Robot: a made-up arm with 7 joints.
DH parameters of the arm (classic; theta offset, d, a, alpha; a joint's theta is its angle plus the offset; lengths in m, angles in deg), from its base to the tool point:
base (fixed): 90 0.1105 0 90
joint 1: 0 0.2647 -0.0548 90
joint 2: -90 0.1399 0.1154 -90
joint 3: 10.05 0 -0.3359 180
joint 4: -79.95 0.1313 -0.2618 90
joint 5: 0 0.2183 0.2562 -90
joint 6: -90 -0.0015 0.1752 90
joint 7: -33.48 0 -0.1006 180
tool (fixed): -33.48 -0.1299 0 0
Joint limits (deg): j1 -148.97..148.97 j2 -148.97..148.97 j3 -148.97..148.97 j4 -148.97..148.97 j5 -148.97..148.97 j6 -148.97..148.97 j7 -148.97..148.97
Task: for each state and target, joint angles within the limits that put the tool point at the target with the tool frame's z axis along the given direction. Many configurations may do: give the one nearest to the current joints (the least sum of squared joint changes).
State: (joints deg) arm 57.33 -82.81 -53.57 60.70 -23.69 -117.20 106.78
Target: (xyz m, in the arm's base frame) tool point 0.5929 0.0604 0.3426 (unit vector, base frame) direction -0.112 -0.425 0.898
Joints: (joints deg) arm 23.47 -31.79 -49.76 43.98 -33.90 -86.75 118.31
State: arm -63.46 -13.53 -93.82 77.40 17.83 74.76 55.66
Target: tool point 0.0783 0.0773 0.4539 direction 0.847 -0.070 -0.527
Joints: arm -71.46 -28.37 -67.75 89.14 6.03 99.64 56.75
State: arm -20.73 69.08 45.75 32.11 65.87 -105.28 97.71
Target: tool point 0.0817 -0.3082 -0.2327 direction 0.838 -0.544 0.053
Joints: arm 5.44 69.28 21.29 66.08 50.57 -140.23 106.78
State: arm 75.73 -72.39 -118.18 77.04 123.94 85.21 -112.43
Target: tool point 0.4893 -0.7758 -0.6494 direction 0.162 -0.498 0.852
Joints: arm 72.25 -84.79 -104.62 113.16 148.97 78.66 -96.07
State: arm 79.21 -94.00 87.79 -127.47 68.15 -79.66 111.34
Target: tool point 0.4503 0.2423 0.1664 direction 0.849 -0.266 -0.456
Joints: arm 103.86 -129.63 62.49 -147.76 76.05 -64.86 106.02
